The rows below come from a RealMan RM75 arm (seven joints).
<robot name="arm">
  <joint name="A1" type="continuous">
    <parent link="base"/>
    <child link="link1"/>
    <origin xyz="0 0 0.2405"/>
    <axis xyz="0 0 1"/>
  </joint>
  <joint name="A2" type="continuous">
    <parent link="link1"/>
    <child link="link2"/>
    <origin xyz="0 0 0" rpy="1.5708 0 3.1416"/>
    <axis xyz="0 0 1"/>
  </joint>
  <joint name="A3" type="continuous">
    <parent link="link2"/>
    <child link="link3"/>
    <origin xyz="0 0.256 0" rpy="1.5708 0 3.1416"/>
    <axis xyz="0 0 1"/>
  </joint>
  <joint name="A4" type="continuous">
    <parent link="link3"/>
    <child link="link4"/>
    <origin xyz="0 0 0" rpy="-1.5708 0 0"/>
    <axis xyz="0 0 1"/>
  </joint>
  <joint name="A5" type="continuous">
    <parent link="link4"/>
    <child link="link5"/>
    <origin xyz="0 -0.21 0" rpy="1.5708 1.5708 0"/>
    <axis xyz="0 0 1"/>
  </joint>
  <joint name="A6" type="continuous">
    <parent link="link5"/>
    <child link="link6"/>
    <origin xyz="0 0 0" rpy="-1.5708 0 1.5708"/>
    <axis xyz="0 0 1"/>
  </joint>
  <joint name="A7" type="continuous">
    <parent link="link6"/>
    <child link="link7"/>
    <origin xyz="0 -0.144 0" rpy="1.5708 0 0"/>
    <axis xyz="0 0 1"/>
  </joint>
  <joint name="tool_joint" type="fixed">
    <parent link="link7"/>
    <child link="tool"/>
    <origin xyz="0 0 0"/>
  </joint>
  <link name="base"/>
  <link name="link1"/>
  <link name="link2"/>
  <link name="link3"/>
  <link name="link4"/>
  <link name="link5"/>
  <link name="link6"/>
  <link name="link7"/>
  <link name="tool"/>
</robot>
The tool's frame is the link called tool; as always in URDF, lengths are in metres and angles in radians. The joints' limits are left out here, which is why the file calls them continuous.
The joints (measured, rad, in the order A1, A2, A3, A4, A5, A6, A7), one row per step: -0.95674 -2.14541 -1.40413 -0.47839 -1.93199 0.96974 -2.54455; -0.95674 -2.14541 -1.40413 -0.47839 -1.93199 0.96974 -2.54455; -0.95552 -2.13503 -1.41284 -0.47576 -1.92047 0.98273 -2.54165; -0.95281 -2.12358 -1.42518 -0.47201 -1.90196 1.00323 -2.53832; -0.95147 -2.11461 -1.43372 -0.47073 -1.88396 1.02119 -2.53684; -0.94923 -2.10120 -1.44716 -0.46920 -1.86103 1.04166 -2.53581; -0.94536 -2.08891 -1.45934 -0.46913 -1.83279 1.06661 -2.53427; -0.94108 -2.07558 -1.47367 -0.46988 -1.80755 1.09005 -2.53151; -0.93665 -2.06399 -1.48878 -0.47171 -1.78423 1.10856 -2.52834; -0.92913 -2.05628 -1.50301 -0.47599 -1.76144 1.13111 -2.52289
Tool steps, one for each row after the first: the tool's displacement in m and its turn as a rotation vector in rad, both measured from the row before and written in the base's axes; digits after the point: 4 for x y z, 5 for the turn. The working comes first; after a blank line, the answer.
Tool pose at each row, in the base's axes (x y z in m, rotation vector in rad; the steps are taken from these numbers as rounded here): -0.0733 0.3654 -0.1446 2.31665 1.76936 0.57637; -0.0733 0.3654 -0.1446 2.31665 1.76936 0.57637; -0.0768 0.3676 -0.1406 2.32752 1.76512 0.56935; -0.0816 0.3692 -0.1361 2.33910 1.75807 0.55483; -0.0849 0.3699 -0.1327 2.35090 1.74799 0.53748; -0.0898 0.3720 -0.1274 2.36594 1.74065 0.52009; -0.0951 0.3726 -0.1226 2.38242 1.72789 0.49274; -0.1002 0.3739 -0.1170 2.39757 1.71713 0.47261; -0.1047 0.3755 -0.1118 2.41211 1.70888 0.45862; -0.1088 0.3750 -0.1079 2.42165 1.69484 0.44272

0.0000 0.0000 0.0000 0.00000 0.00000 0.00000; -0.0035 0.0022 0.0040 0.00177 0.00741 -0.00608; -0.0048 0.0016 0.0045 -0.00261 0.00987 -0.00867; -0.0033 0.0007 0.0034 -0.00480 0.01010 -0.01084; -0.0049 0.0021 0.0053 -0.00172 0.01306 -0.00992; -0.0053 0.0006 0.0048 -0.00748 0.01627 -0.01442; -0.0051 0.0013 0.0056 -0.00376 0.01326 -0.01220; -0.0045 0.0016 0.0052 -0.00008 0.01118 -0.00996; -0.0041 -0.0005 0.0039 -0.00618 0.00735 -0.01234
